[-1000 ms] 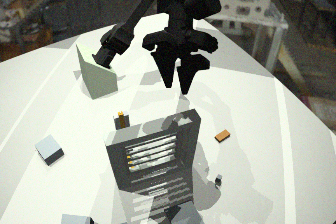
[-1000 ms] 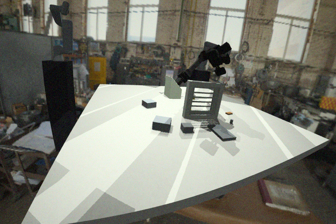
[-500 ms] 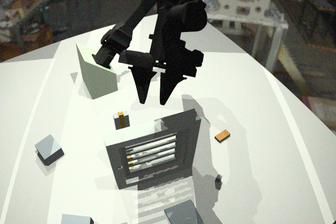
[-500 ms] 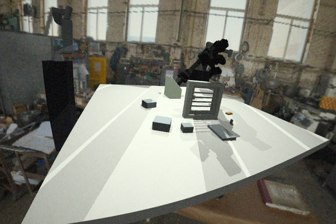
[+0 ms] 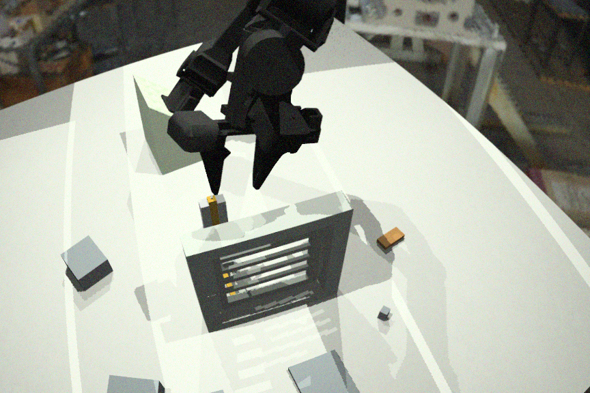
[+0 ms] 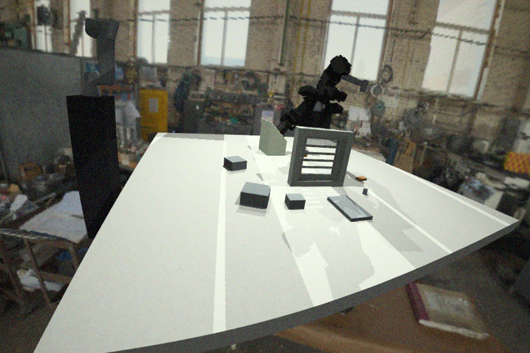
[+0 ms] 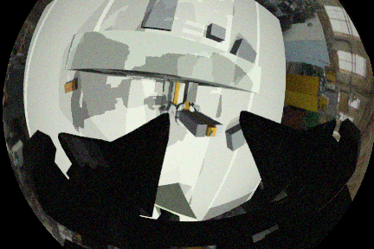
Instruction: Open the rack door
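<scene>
Right now my gripper tip is 11 cm above the yellow upright handle, 3 cm past it and 2 cm to the left of it. Round my gripper tip: small dark cube (22 cm below, 16 cm to the left, 16 cm ahead); orange block (27 cm to the left, 23 cm below, 3 cm ahead); dark slab (23 cm ahead, 22 cm below, 2 cm to the left).
</scene>
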